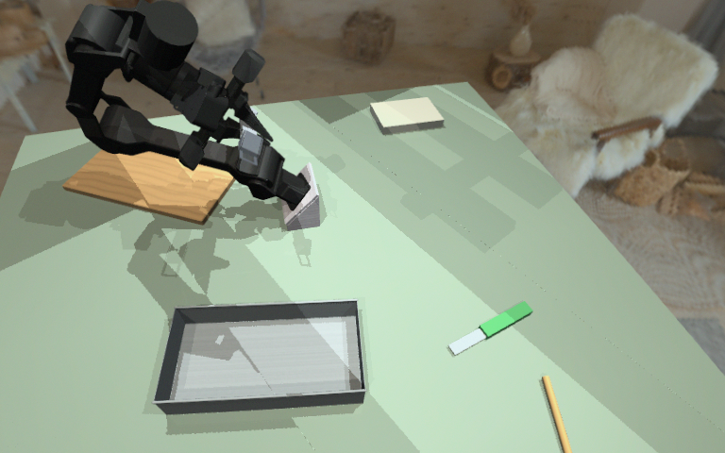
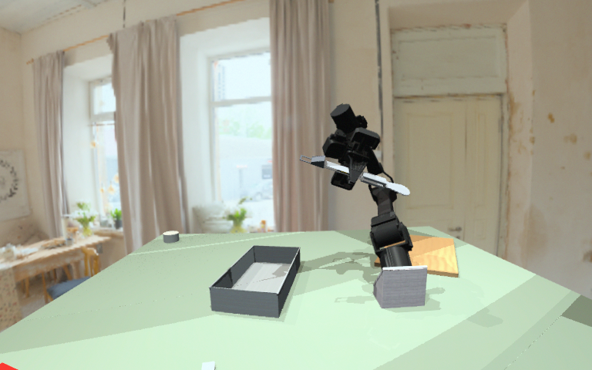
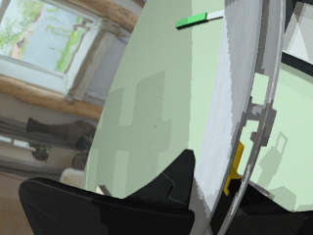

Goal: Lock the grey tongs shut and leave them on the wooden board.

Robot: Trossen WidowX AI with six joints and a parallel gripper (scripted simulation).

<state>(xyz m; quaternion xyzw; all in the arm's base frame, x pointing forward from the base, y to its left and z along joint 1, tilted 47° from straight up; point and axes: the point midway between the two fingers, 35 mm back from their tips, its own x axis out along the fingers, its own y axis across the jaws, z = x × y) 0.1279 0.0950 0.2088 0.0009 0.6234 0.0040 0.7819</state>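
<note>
The wooden board lies 340 mm behind my gripper tip, 270 mm below it and 210 mm to the right of it. Also, from my gripper tip: yellow lock piece 30 mm to the right, 30 mm above, 10 mm ahead; then dark roasting tin 240 mm below, 210 mm ahead, 100 mm to the right; then cream block 460 mm to the left, 340 mm behind, 260 mm below.
</note>
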